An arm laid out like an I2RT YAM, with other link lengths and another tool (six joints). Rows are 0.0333 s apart.
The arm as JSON. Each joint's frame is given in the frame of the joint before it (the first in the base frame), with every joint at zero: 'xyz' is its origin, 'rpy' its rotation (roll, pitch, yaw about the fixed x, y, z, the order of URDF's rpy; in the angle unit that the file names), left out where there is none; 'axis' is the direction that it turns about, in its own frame. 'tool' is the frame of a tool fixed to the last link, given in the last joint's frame.
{
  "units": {
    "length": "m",
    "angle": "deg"
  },
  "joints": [
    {
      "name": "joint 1",
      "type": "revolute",
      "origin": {
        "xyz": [
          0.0,
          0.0,
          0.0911
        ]
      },
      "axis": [
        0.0,
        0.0,
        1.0
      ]
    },
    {
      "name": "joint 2",
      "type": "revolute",
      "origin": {
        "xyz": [
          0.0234,
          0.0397,
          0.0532
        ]
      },
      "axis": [
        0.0,
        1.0,
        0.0
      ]
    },
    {
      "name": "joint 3",
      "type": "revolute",
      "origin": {
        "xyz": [
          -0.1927,
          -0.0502,
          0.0
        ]
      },
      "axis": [
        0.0,
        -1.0,
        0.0
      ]
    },
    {
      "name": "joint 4",
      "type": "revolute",
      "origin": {
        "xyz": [
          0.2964,
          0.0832,
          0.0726
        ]
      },
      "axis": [
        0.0,
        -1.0,
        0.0
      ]
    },
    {
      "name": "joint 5",
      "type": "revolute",
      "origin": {
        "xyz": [
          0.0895,
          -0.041,
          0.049
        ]
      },
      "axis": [
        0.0,
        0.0,
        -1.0
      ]
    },
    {
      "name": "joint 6",
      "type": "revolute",
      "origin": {
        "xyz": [
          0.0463,
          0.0,
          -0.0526
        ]
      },
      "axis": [
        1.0,
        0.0,
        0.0
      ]
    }
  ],
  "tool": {
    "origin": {
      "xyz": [
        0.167,
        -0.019,
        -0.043
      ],
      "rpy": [
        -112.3,
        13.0,
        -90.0
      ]
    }
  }
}
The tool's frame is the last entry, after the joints.
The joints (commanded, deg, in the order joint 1, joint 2, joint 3, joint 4, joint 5, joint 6), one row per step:
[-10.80, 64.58, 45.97, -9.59, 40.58, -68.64]
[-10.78, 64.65, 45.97, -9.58, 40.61, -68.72]
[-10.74, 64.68, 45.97, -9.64, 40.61, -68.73]
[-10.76, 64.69, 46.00, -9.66, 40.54, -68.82]
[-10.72, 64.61, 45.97, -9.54, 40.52, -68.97]
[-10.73, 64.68, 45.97, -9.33, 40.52, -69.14]
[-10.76, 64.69, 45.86, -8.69, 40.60, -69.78]
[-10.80, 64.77, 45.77, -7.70, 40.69, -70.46]
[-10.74, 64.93, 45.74, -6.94, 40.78, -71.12]
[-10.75, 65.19, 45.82, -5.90, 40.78, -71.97]
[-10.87, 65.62, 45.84, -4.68, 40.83, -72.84]
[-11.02, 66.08, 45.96, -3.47, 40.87, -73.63]
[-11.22, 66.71, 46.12, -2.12, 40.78, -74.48]
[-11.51, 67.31, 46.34, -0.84, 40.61, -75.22]
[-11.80, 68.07, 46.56, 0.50, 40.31, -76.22]
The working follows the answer.
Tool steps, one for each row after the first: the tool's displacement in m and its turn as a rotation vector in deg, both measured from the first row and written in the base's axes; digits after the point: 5 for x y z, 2 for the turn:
[0.00009, 0.00007, -0.00037, -0.05, 0.12, 0.02]
[0.00016, 0.00037, -0.00079, -0.03, 0.22, 0.07]
[0.00037, 0.00034, -0.00070, -0.05, 0.28, 0.14]
[0.00074, 0.00063, 0.00010, -0.15, 0.23, 0.25]
[0.00120, 0.00047, 0.00043, -0.27, 0.22, 0.30]
[0.00200, -0.00008, 0.00214, -0.75, 0.21, 0.43]
[0.00342, -0.00084, 0.00477, -1.31, -0.07, 0.54]
[0.00499, -0.00084, 0.00655, -1.82, -0.12, 0.74]
[0.00738, -0.00132, 0.00956, -2.45, -0.31, 1.01]
[0.00944, -0.00273, 0.01152, -3.10, -0.42, 1.12]
[0.01154, -0.00437, 0.01403, -3.72, -0.66, 1.17]
[0.01426, -0.00623, 0.01603, -4.33, -0.87, 1.30]
[0.01675, -0.00862, 0.01838, -4.86, -1.19, 1.37]
[0.01994, -0.01085, 0.01979, -5.48, -1.22, 1.65]

Tool pose at each row, in the base's axes (x y z in m, rotation vector in deg; rounded; the steps above come from the unrounded poses):
[0.40422, -0.22241, 0.18677, 94.09, -85.46, 64.86]
[0.40431, -0.22234, 0.18640, 94.12, -85.34, 64.78]
[0.40438, -0.22204, 0.18598, 94.20, -85.25, 64.70]
[0.40459, -0.22207, 0.18607, 94.27, -85.15, 64.69]
[0.40496, -0.22177, 0.18687, 94.29, -85.03, 64.86]
[0.40542, -0.22193, 0.18719, 94.25, -84.91, 64.97]
[0.40622, -0.22248, 0.18891, 94.04, -84.45, 65.32]
[0.40764, -0.22325, 0.19154, 93.67, -84.10, 65.97]
[0.40921, -0.22325, 0.19332, 93.50, -83.59, 66.40]
[0.41160, -0.22373, 0.19633, 93.25, -83.03, 67.08]
[0.41366, -0.22514, 0.19828, 92.86, -82.51, 67.62]
[0.41576, -0.22677, 0.20080, 92.40, -82.12, 68.22]
[0.41848, -0.22864, 0.20280, 92.03, -81.67, 68.82]
[0.42097, -0.23103, 0.20515, 91.62, -81.39, 69.46]
[0.42416, -0.23325, 0.20656, 91.43, -80.73, 69.96]

